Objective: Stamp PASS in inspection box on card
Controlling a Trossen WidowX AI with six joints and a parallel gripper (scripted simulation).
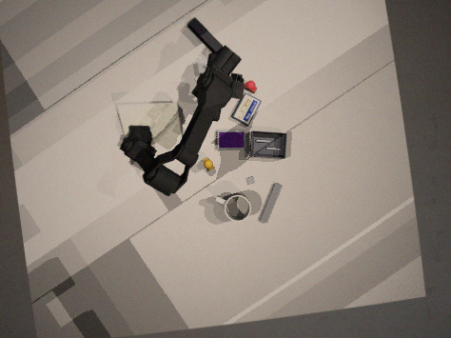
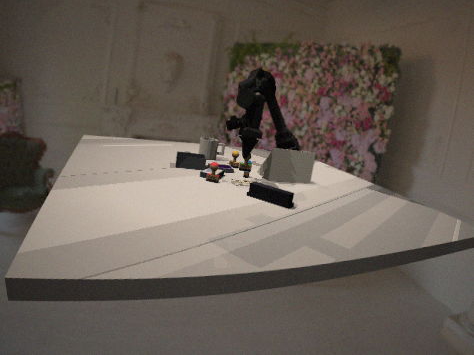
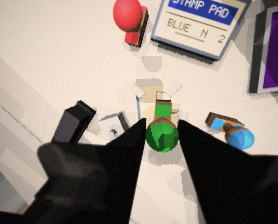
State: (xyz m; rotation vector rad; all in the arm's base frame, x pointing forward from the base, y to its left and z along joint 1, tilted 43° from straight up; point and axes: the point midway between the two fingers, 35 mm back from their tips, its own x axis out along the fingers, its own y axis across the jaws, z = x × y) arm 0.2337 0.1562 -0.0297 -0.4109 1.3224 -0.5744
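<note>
My gripper tip is 16 cm short of the dark tray, 16 cm to the left of it and 7 cm above it. Also, from my gripper tip: blue-knobbed stamp: 4 cm behind, 9 cm to the right, 7 cm below; then card: 3 cm behind, 1 cm to the left, 9 cm below; then green-knobbed stamp: 1 cm behind, 2 cm below.
</note>
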